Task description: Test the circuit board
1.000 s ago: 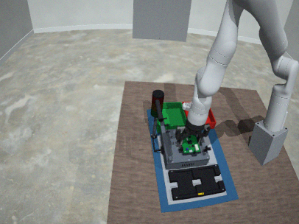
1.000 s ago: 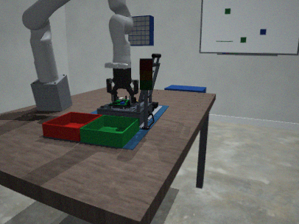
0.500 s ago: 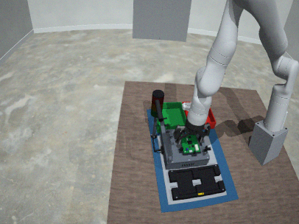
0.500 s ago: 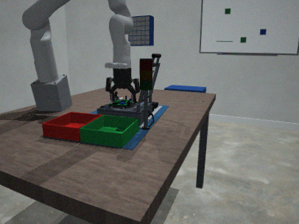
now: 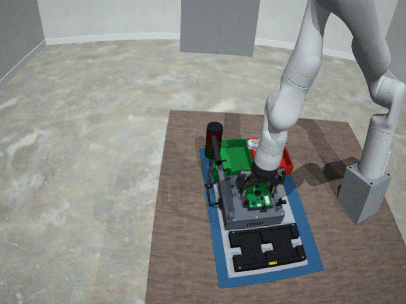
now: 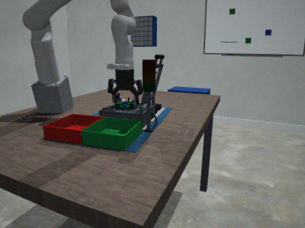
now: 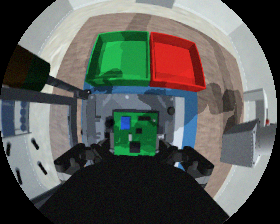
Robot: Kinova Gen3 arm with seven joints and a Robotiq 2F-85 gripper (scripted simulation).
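The green circuit board lies right at my hand. Also, from my hand: clear lid (12 cm ahead, 2 cm to the left, 11 cm above); red bin (7 cm behind, 22 cm to the right, 6 cm below); green bin (8 cm ahead, 19 cm to the right, 6 cm below).
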